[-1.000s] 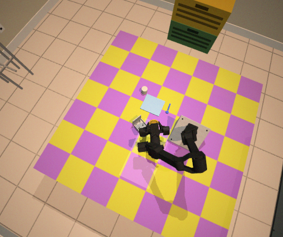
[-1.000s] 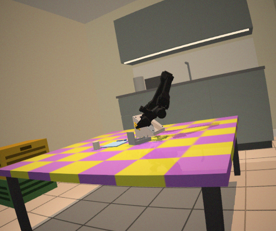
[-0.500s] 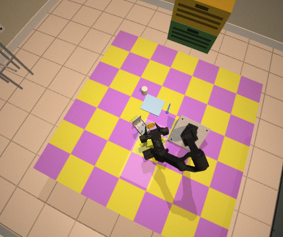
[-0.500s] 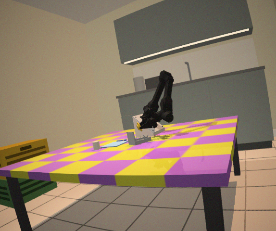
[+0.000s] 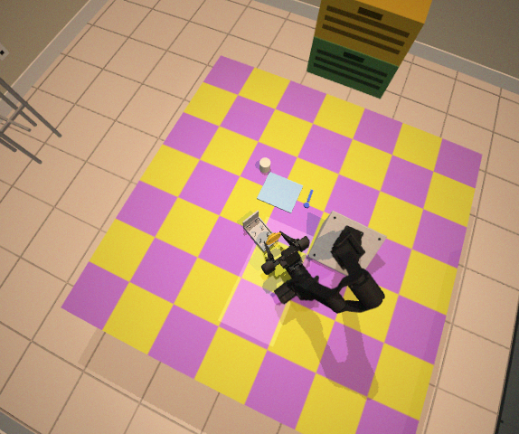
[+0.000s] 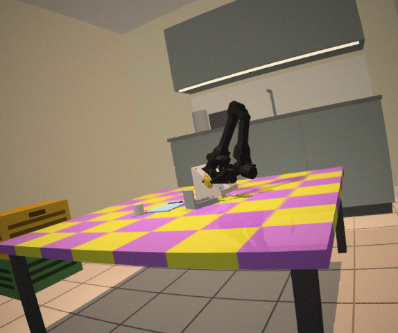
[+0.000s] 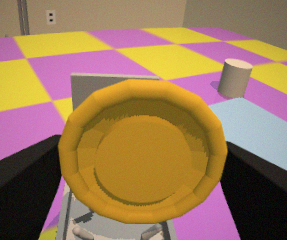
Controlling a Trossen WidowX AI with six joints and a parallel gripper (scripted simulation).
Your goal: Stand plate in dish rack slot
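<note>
Right now my gripper tip is 70 mm above the grey dish rack, 50 mm short of it and 10 mm to the left of it. From my gripper tip the other things lie so: blue spoon (220 mm to the right, 90 mm below, 70 mm behind); then yellow plate (10 mm behind); then light blue mat (210 mm to the right, 90 mm below, 50 mm ahead).
</note>
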